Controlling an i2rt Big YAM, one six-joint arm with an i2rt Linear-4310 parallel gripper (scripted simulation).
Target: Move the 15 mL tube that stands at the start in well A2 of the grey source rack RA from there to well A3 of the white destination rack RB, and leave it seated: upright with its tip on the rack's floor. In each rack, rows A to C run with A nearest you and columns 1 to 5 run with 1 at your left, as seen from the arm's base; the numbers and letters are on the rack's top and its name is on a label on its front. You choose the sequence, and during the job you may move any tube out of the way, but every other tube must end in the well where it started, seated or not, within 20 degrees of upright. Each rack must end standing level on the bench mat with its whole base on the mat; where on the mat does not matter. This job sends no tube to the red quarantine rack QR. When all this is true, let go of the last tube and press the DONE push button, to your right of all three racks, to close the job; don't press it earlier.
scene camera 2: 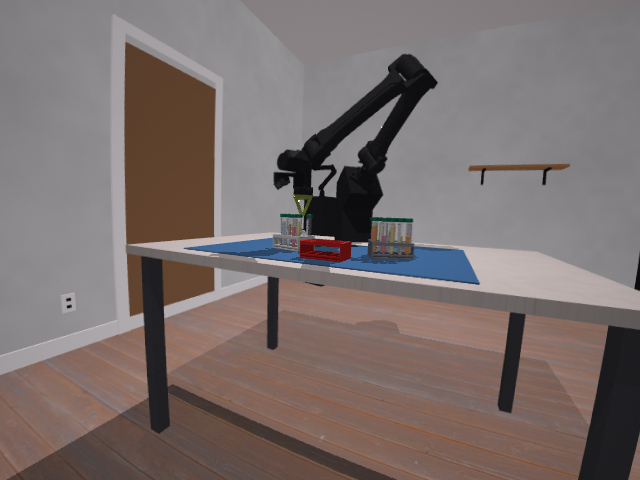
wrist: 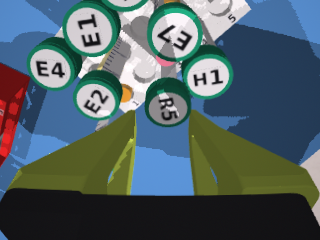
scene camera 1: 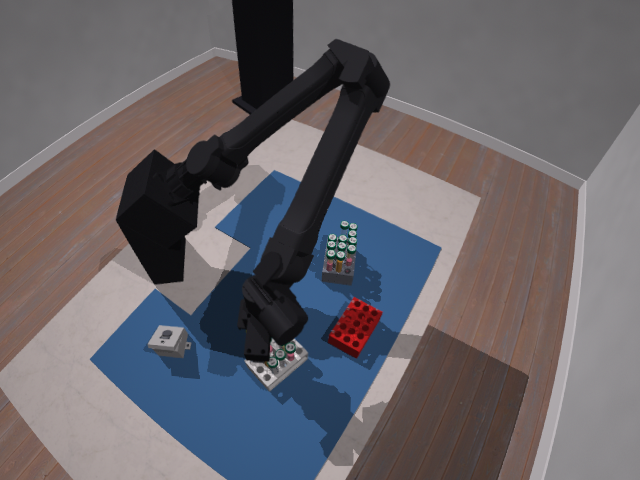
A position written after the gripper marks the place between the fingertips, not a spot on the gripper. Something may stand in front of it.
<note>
In view: the gripper (wrist: 162,119) and a white rack RB (scene camera 1: 300,353).
</note>
